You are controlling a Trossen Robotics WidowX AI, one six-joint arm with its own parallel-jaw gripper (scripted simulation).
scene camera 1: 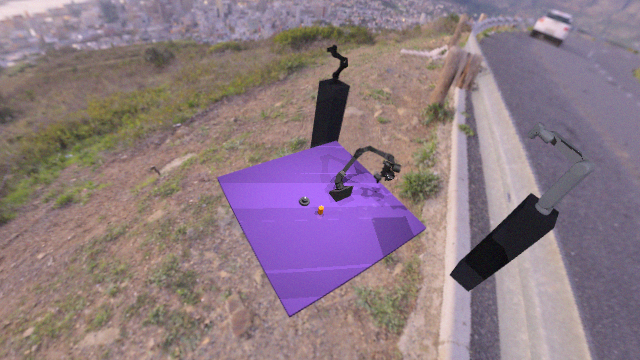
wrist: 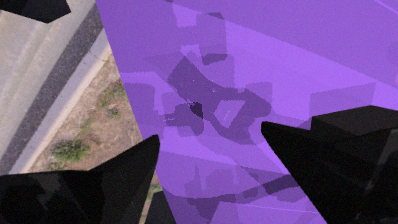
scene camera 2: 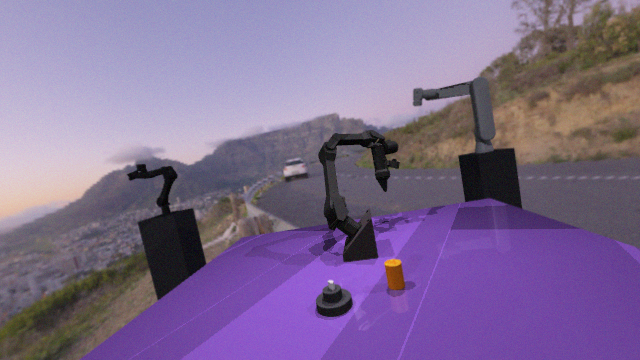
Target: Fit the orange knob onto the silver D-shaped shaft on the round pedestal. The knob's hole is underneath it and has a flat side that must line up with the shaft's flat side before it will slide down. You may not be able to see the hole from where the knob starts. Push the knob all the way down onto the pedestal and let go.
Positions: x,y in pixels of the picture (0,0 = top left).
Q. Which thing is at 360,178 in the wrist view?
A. The gripper.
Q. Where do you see a round pedestal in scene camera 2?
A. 333,301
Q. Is the gripper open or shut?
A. Open.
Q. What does the gripper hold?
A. Nothing.
